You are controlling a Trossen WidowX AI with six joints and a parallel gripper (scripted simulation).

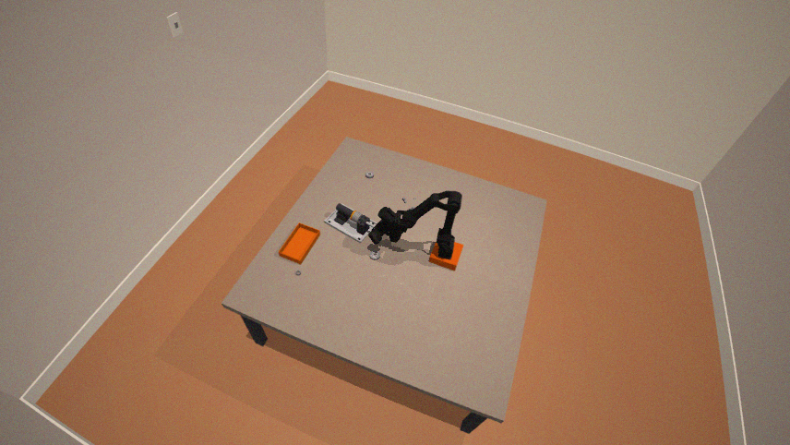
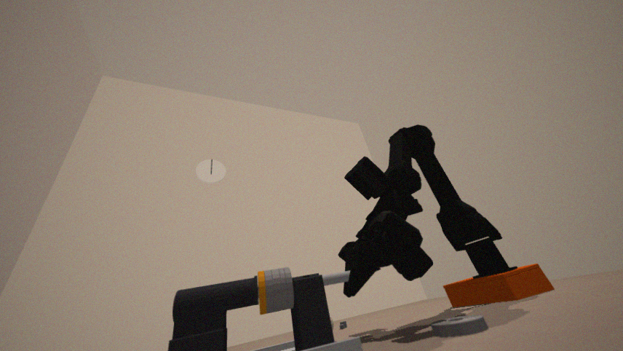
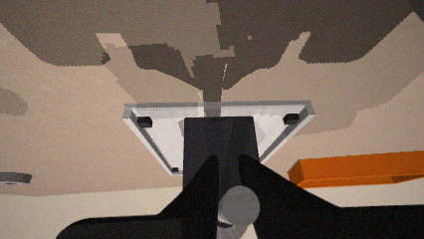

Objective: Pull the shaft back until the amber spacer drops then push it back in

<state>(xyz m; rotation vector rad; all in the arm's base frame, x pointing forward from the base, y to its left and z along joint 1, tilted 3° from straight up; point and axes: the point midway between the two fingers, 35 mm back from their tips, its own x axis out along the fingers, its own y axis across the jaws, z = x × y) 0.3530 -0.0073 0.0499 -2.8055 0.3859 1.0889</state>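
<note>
My gripper tip is now 5 cm short of the grey shaft, 1 cm to the left of it and 2 cm below it. The rest, counted from my gripper tip: amber spacer 11 cm ahead, 3 cm to the right, 2 cm above; orange tray 32 cm ahead, 18 cm to the left, 5 cm below; grey ring 5 cm behind, 11 cm to the left, 5 cm below.
</note>
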